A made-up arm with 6 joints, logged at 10 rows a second.
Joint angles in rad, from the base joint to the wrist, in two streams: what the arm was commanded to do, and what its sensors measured. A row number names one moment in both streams.
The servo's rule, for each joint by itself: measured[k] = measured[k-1] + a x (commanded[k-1-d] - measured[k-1]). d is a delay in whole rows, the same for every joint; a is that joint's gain. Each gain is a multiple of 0.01, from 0.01 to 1. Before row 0 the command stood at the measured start. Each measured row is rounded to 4 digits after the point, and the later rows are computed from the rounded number. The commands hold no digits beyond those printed.
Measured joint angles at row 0:
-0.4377 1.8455 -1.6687 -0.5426 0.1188 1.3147
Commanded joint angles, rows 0 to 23:
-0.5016 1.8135 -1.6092 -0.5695 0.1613 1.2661
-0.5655 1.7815 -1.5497 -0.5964 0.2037 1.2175
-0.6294 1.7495 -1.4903 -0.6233 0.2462 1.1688
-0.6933 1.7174 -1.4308 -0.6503 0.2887 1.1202
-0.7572 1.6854 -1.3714 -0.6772 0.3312 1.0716
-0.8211 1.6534 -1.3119 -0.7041 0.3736 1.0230
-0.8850 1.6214 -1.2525 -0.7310 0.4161 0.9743
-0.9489 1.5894 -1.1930 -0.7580 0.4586 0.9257
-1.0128 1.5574 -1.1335 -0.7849 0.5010 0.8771
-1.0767 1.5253 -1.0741 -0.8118 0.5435 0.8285
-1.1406 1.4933 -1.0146 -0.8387 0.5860 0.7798
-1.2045 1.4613 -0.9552 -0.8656 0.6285 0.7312
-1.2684 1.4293 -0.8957 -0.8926 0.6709 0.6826
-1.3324 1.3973 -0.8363 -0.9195 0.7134 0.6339
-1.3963 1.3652 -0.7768 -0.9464 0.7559 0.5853
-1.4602 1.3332 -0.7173 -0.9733 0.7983 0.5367
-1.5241 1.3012 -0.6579 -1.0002 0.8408 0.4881
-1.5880 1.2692 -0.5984 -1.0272 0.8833 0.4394
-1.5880 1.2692 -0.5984 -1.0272 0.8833 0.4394
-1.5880 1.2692 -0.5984 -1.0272 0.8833 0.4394
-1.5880 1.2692 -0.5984 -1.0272 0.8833 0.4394
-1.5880 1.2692 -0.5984 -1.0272 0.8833 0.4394
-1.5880 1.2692 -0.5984 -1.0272 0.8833 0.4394
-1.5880 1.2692 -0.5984 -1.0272 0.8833 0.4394
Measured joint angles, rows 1 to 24:
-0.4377 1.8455 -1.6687 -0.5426 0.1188 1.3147
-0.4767 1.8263 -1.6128 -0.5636 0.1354 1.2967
-0.5309 1.7994 -1.5535 -0.5892 0.1620 1.2674
-0.5910 1.7695 -1.4941 -0.6158 0.1948 1.2309
-0.6534 1.7382 -1.4346 -0.6427 0.2314 1.1899
-0.7167 1.7065 -1.3752 -0.6696 0.2703 1.1461
-0.7804 1.6746 -1.3157 -0.6965 0.3106 1.1006
-0.8442 1.6427 -1.2563 -0.7234 0.3517 1.0539
-0.9081 1.6107 -1.1968 -0.7504 0.3934 1.0065
-0.9720 1.5787 -1.1373 -0.7773 0.4354 0.9586
-1.0359 1.5467 -1.0779 -0.8042 0.4776 0.9105
-1.0998 1.5147 -1.0184 -0.8311 0.5199 0.8621
-1.1637 1.4827 -0.9590 -0.8580 0.5623 0.8137
-1.2276 1.4507 -0.8995 -0.8850 0.6047 0.7652
-1.2915 1.4187 -0.8401 -0.9119 0.6471 0.7166
-1.3554 1.3866 -0.7806 -0.9388 0.6895 0.6680
-1.4193 1.3546 -0.7211 -0.9657 0.7319 0.6194
-1.4832 1.3226 -0.6617 -0.9926 0.7744 0.5708
-1.5471 1.2906 -0.6022 -1.0196 0.8169 0.5222
-1.5720 1.2778 -0.5986 -1.0255 0.8428 0.4916
-1.5818 1.2726 -0.5984 -1.0268 0.8586 0.4723
-1.5856 1.2706 -0.5984 -1.0271 0.8682 0.4601
-1.5871 1.2698 -0.5984 -1.0272 0.8741 0.4524
-1.5876 1.2694 -0.5984 -1.0272 0.8777 0.4476
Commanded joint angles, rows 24 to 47:
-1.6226 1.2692 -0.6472 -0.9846 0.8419 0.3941
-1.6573 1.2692 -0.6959 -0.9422 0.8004 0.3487
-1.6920 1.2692 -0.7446 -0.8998 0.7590 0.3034
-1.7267 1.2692 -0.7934 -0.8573 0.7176 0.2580
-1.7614 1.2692 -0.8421 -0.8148 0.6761 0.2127
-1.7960 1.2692 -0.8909 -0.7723 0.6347 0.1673
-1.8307 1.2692 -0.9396 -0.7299 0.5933 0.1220
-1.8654 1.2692 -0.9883 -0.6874 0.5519 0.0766
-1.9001 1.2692 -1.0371 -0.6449 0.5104 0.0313
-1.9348 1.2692 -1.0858 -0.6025 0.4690 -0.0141
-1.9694 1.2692 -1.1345 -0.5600 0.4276 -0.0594
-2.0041 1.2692 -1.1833 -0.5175 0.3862 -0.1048
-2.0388 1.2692 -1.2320 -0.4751 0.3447 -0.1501
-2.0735 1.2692 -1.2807 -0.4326 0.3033 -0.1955
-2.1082 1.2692 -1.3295 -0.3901 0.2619 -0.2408
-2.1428 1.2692 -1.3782 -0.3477 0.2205 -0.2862
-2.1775 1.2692 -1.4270 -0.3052 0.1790 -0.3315
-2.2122 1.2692 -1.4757 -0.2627 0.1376 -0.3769
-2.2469 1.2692 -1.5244 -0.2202 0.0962 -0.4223
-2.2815 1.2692 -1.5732 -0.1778 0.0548 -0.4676
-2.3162 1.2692 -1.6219 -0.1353 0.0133 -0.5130
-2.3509 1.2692 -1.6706 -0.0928 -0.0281 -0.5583
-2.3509 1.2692 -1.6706 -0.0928 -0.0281 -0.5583
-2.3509 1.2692 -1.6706 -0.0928 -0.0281 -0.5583
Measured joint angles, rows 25 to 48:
-1.5878 1.2693 -0.5984 -1.0272 0.8799 0.4446
-1.6090 1.2692 -0.6443 -0.9940 0.8651 0.4259
-1.6385 1.2692 -0.6928 -0.9536 0.8399 0.3973
-1.6711 1.2692 -0.7415 -0.9116 0.8083 0.3626
-1.7050 1.2692 -0.7903 -0.8692 0.7729 0.3239
-1.7394 1.2692 -0.8390 -0.8268 0.7351 0.2828
-1.7739 1.2692 -0.8878 -0.7843 0.6959 0.2401
-1.8085 1.2692 -0.9365 -0.7419 0.6559 0.1964
-1.8432 1.2692 -0.9852 -0.6994 0.6153 0.1521
-1.8779 1.2692 -1.0340 -0.6569 0.5744 0.1074
-1.9126 1.2692 -1.0827 -0.6145 0.5333 0.0624
-1.9472 1.2692 -1.1314 -0.5720 0.4921 0.0173
-1.9819 1.2692 -1.1802 -0.5295 0.4508 -0.0279
-2.0166 1.2692 -1.2289 -0.4871 0.4094 -0.0731
-2.0513 1.2692 -1.2776 -0.4446 0.3680 -0.1184
-2.0860 1.2692 -1.3264 -0.4021 0.3266 -0.1637
-2.1206 1.2692 -1.3751 -0.3597 0.2852 -0.2090
-2.1553 1.2692 -1.4239 -0.3172 0.2438 -0.2543
-2.1900 1.2692 -1.4726 -0.2747 0.2024 -0.2997
-2.2247 1.2692 -1.5213 -0.2322 0.1610 -0.3451
-2.2593 1.2692 -1.5701 -0.1898 0.1196 -0.3904
-2.2940 1.2692 -1.6188 -0.1473 0.0781 -0.4358
-2.3287 1.2692 -1.6675 -0.1048 0.0367 -0.4811
-2.3422 1.2692 -1.6704 -0.0954 0.0114 -0.5097

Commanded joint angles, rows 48 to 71:
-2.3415 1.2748 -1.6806 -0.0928 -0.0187 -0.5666
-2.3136 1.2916 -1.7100 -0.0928 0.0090 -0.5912
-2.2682 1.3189 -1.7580 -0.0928 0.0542 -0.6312
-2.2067 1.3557 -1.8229 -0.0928 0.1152 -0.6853
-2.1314 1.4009 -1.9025 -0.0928 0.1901 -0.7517
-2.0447 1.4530 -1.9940 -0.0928 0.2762 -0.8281
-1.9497 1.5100 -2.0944 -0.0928 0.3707 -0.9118
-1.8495 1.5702 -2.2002 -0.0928 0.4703 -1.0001
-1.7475 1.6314 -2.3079 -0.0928 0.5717 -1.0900
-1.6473 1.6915 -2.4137 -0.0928 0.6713 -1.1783
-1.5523 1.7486 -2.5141 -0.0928 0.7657 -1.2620
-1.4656 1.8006 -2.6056 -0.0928 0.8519 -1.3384
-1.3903 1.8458 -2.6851 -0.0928 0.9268 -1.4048
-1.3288 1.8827 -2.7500 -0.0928 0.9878 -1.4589
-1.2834 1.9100 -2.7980 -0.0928 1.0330 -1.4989
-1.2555 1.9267 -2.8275 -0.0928 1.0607 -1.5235
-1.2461 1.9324 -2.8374 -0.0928 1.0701 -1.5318
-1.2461 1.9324 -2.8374 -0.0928 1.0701 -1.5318
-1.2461 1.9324 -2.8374 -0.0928 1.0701 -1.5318
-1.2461 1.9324 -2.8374 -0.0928 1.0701 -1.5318
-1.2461 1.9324 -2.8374 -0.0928 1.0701 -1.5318
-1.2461 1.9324 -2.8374 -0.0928 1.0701 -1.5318
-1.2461 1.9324 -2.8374 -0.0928 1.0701 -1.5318
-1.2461 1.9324 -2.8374 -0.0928 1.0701 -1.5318
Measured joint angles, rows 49 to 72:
-2.3475 1.2692 -1.6706 -0.0934 -0.0040 -0.5277
-2.3438 1.2726 -1.6800 -0.0929 -0.0097 -0.5421
-2.3254 1.2840 -1.7082 -0.0928 -0.0024 -0.5603
-2.2905 1.3049 -1.7550 -0.0928 0.0197 -0.5865
-2.2394 1.3354 -1.8188 -0.0928 0.0569 -0.6231
-2.1735 1.3747 -1.8975 -0.0928 0.1088 -0.6707
-2.0949 1.4217 -1.9882 -0.0928 0.1741 -0.7289
-2.0063 1.4747 -2.0880 -0.0928 0.2508 -0.7966
-1.9107 1.5320 -2.1935 -0.0928 0.3364 -0.8719
-1.8111 1.5916 -2.3010 -0.0928 0.4282 -0.9526
-1.7112 1.6515 -2.4069 -0.0928 0.5230 -1.0361
-1.6143 1.7098 -2.5077 -0.0928 0.6177 -1.1197
-1.5236 1.7643 -2.5997 -0.0928 0.7090 -1.2006
-1.4423 1.8132 -2.6800 -0.0928 0.7939 -1.2762
-1.3731 1.8549 -2.7458 -0.0928 0.8695 -1.3438
-1.3184 1.8880 -2.7949 -0.0928 0.9333 -1.4012
-1.2800 1.9112 -2.8255 -0.0928 0.9830 -1.4465
-1.2593 1.9239 -2.8367 -0.0928 1.0170 -1.4781
-1.2512 1.9290 -2.8374 -0.0928 1.0377 -1.4980
-1.2481 1.9310 -2.8374 -0.0928 1.0503 -1.5105
-1.2469 1.9318 -2.8374 -0.0928 1.0580 -1.5184
-1.2464 1.9322 -2.8374 -0.0928 1.0627 -1.5234
-1.2462 1.9323 -2.8374 -0.0928 1.0656 -1.5265
-1.2461 1.9324 -2.8374 -0.0928 1.0674 -1.5285

